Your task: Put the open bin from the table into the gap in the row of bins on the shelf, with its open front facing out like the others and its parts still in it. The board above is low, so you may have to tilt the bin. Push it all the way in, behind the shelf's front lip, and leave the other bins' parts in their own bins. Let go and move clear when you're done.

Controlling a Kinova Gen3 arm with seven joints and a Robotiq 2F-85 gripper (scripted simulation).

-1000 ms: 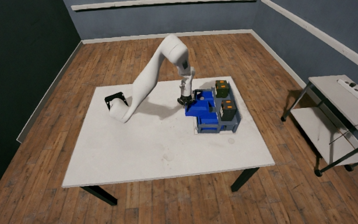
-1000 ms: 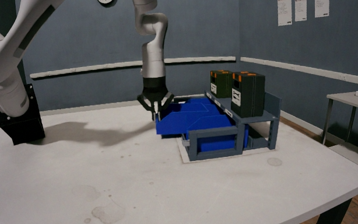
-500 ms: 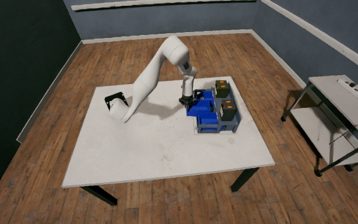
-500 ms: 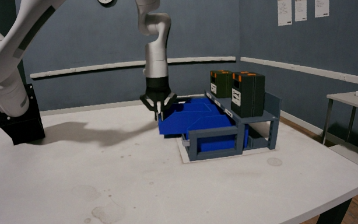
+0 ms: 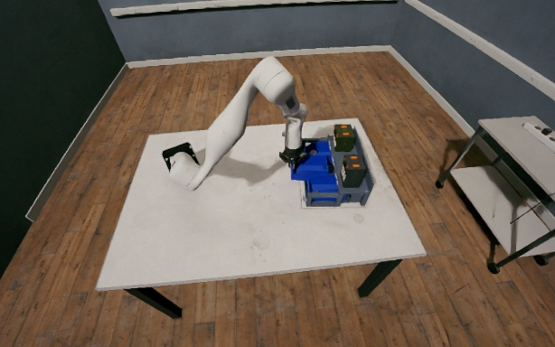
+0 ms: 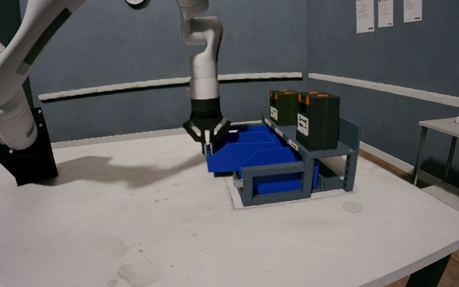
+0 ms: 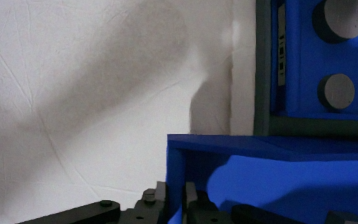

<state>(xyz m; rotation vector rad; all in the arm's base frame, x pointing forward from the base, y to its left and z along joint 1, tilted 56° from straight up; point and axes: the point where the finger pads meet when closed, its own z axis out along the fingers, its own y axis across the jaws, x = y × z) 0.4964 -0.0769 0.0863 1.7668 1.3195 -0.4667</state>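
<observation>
My hand is 5 cm to the left of the grey block, 3 cm above it and 2 cm short of it. Round my hand: grey shelf (17 cm ahead, 8 cm to the right).
</observation>
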